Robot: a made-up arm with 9 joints. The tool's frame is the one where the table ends.
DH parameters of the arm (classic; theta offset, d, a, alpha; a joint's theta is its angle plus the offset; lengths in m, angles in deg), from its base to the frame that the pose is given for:
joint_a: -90 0.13 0.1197 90
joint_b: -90 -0.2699 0.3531 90
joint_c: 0 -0.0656 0.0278 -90
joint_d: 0 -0.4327 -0.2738 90
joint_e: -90 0.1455 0.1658 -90
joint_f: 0 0.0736 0.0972 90
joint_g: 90 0.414 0.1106 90
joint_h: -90 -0.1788 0.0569 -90
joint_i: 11.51 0 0.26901 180
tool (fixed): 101.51 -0.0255 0 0
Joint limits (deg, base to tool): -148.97..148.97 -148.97..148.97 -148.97..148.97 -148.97..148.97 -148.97..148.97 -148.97..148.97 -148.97..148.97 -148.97..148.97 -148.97..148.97
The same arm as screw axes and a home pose.
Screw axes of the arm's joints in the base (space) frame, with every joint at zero. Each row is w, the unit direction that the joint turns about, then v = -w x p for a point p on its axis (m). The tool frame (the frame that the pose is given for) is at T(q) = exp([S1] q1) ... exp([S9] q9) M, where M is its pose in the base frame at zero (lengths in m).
S1: w 0 0 1 v 0.0000 0.0000 0.0000
S2: w -1 0 0 v 0.0000 -0.1300 -0.1197
S3: w 0 1 0 v 0.2231 0.0000 0.2699
S4: w -1 0 0 v 0.0000 0.2509 -0.1853
S5: w 0 1 0 v -0.0229 0.0000 0.7026
S6: w 0 0 -1 v 0.0398 0.8684 0.0000
S7: w 0 1 0 v 0.0507 0.0000 0.9656
S8: w 1 0 0 v 0.0000 -0.1613 -0.3742
S9: w 0 0 -1 v -0.3173 0.7868 0.0000
M: xyz 0.7331 0.0537 -0.1868 (m) rpy 0.00 0.00 0.00 (deg, as in URDF)
Joint limits (deg, base to tool): -148.97..148.97 -148.97..148.97 -148.97..148.97 -148.97..148.97 -148.97..148.97 -148.97..148.97 -148.97..148.97 -148.97..148.97 -148.97..148.97

